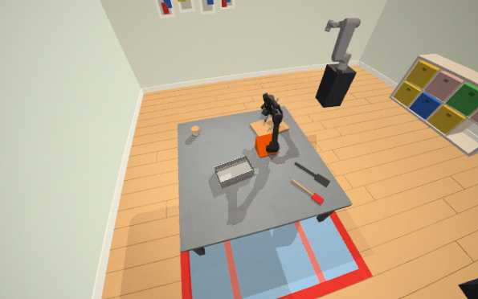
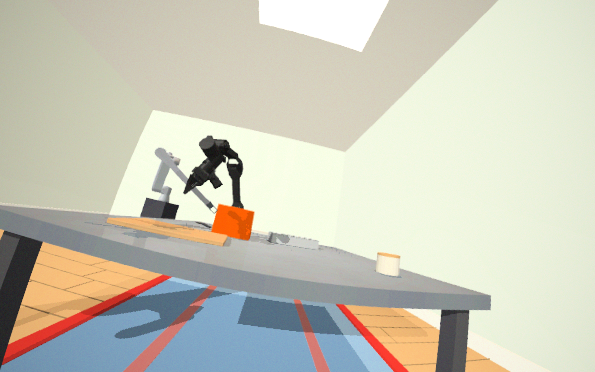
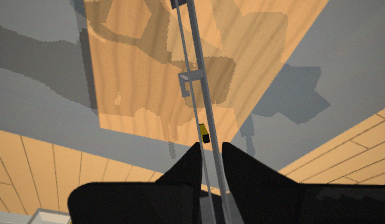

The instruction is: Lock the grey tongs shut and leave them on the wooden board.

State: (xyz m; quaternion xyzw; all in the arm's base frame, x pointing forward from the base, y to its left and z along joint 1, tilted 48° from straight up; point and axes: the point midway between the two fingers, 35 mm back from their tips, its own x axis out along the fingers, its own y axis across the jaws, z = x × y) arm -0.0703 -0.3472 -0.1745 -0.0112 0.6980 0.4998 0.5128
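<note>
Right now the yellow slider is 3 cm to the left of my gripper tip, 3 cm ahead of it and 2 cm above it. The rest, counted from my gripper tip: roasting tin (54 cm to the left, 45 cm ahead, 12 cm below); wooden board (14 cm below, 3 cm to the left); black spatula (68 cm to the left, 21 cm behind, 14 cm below).
</note>
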